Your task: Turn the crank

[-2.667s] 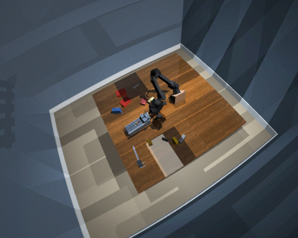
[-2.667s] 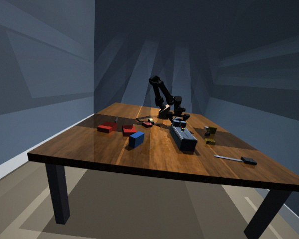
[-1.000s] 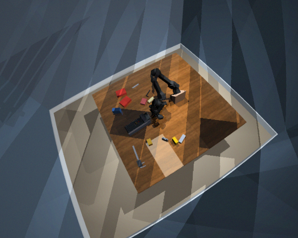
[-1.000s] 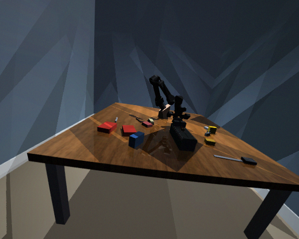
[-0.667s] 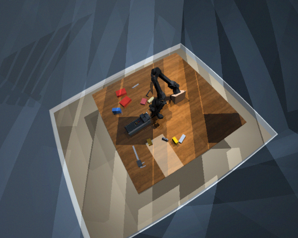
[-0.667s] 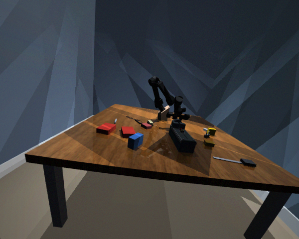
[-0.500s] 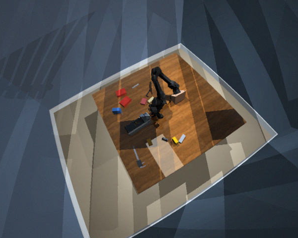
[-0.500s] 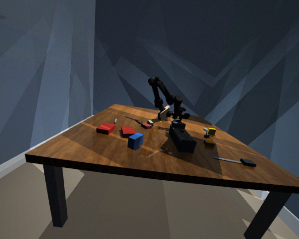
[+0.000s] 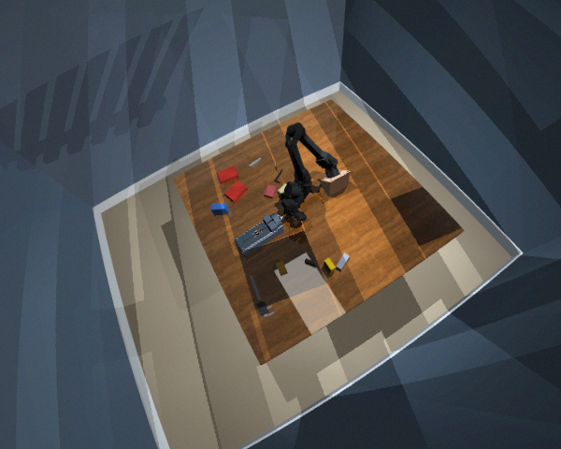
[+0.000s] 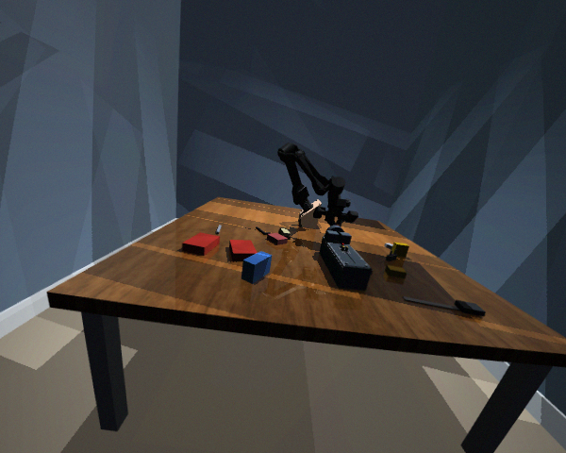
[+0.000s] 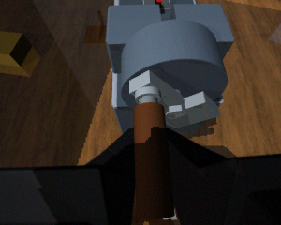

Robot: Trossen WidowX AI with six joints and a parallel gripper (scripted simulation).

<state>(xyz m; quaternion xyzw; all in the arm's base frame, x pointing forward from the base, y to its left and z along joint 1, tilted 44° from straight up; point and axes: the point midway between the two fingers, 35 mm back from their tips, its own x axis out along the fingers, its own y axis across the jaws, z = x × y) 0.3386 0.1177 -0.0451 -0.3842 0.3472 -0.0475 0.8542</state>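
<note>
Now: the red pointer 140 mm ahead of my gripper tip, 10 mm to the left of it and 10 mm below it. The rest, counted from my gripper tip: pink block: 10 mm behind, 240 mm to the right, 80 mm below; then ochre block: 120 mm ahead, 220 mm to the left, 80 mm below; then brown crank handle: 20 mm behind, 20 mm above.
</note>
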